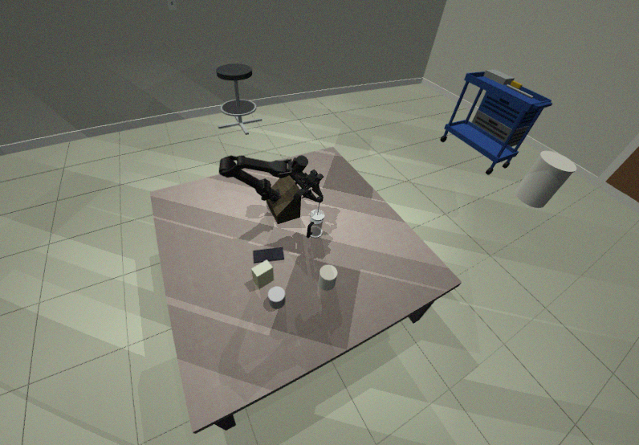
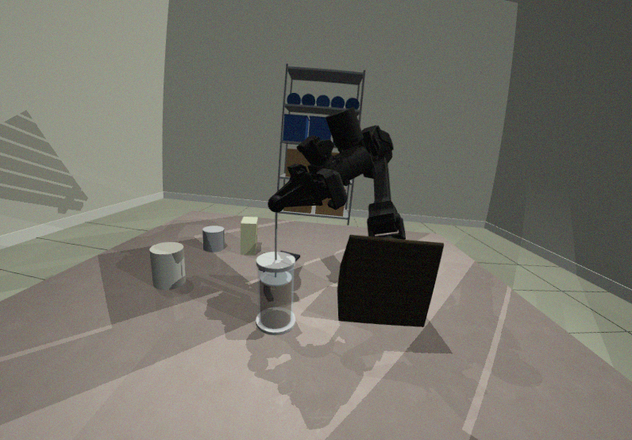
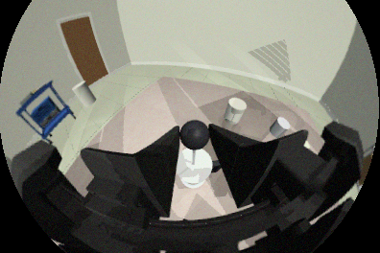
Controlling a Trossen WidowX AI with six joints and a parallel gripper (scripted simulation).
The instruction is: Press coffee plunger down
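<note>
The glass coffee press is 13 cm below my gripper tip and 2 cm to the right of it. Round my gripper tip: grey cylinder 31 cm to the right, 31 cm ahead, 22 cm below; then cream block 34 cm to the right, 20 cm below, 19 cm ahead.
</note>
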